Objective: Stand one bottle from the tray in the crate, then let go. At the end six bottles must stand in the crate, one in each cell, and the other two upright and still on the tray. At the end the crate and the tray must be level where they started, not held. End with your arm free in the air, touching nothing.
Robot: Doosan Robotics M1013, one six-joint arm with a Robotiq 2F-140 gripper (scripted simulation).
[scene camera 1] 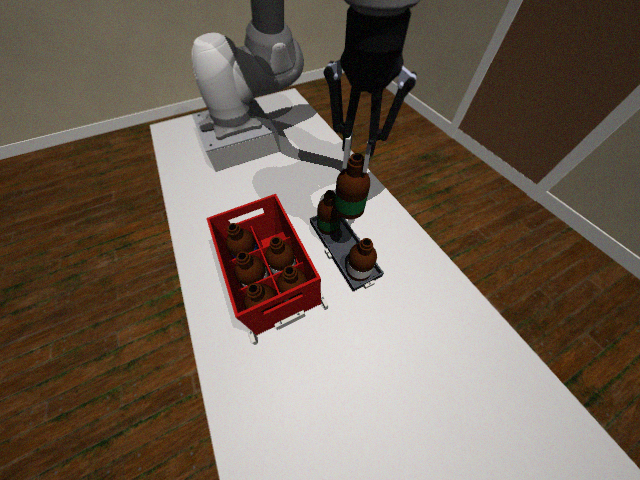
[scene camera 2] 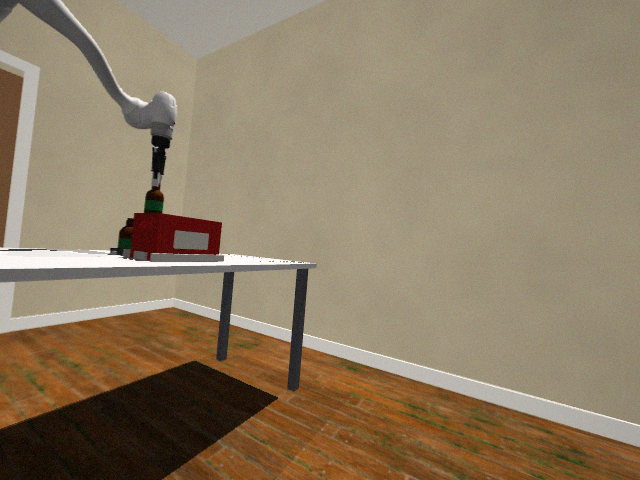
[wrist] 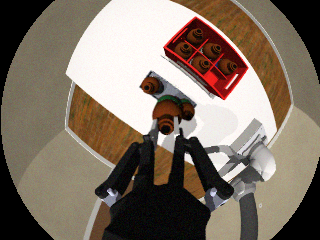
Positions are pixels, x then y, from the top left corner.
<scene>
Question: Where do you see a red crate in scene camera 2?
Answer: At 169, 234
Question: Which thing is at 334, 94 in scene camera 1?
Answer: My gripper.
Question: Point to a red crate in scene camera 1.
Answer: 274, 222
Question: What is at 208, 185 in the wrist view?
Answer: My gripper.
</scene>
